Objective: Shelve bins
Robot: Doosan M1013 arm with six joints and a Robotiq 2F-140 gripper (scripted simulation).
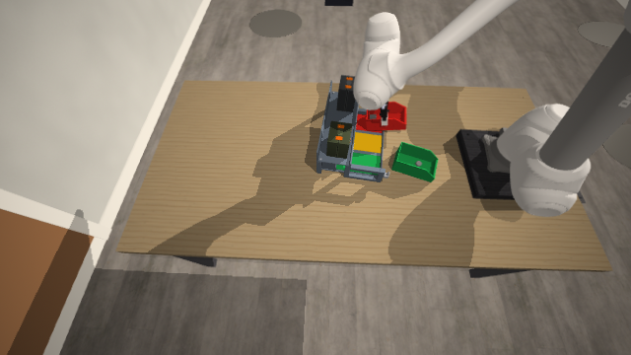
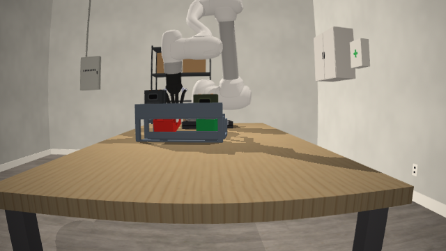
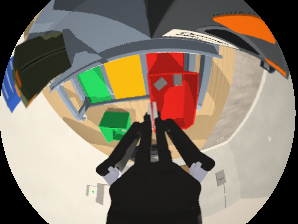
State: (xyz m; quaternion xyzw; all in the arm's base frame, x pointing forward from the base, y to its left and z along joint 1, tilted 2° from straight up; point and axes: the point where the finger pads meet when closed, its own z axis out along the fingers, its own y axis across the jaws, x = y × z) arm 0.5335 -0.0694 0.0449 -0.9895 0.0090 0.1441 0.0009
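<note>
My hand is 50 mm to the left of the red bin, 40 mm above it and 10 mm past it. The rest, counted from my hand: green bin (160 mm to the left, 150 mm behind, 60 mm below).
</note>
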